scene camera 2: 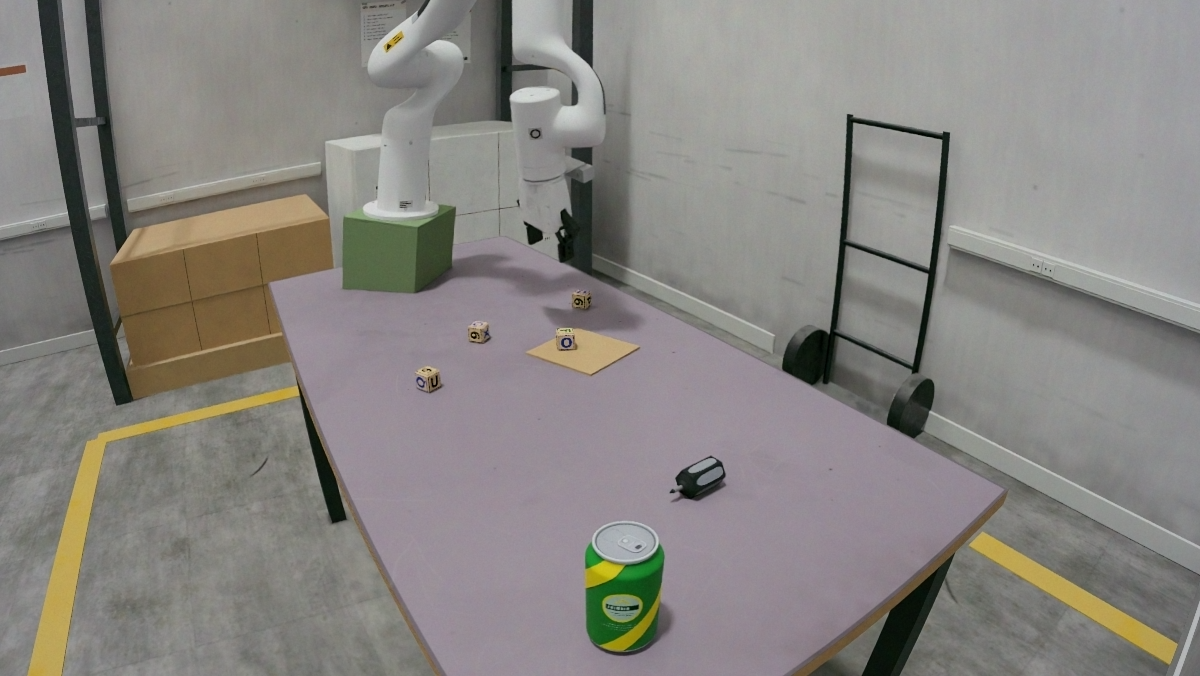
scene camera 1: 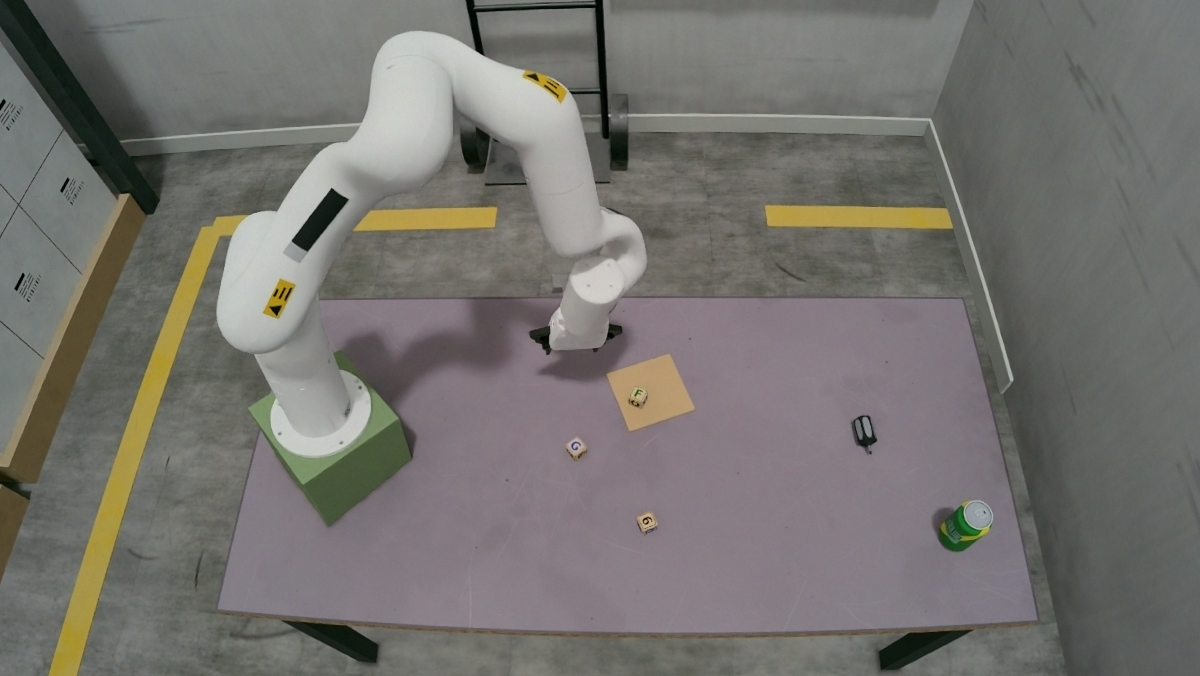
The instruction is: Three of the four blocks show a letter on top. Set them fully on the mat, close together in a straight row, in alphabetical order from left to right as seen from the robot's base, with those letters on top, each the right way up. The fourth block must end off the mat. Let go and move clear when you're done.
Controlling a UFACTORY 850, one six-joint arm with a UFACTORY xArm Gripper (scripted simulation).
tan mat: scene camera 2; scene camera 1
same spot on tan mat: [scene camera 2: 593, 352] = [scene camera 1: 660, 388]
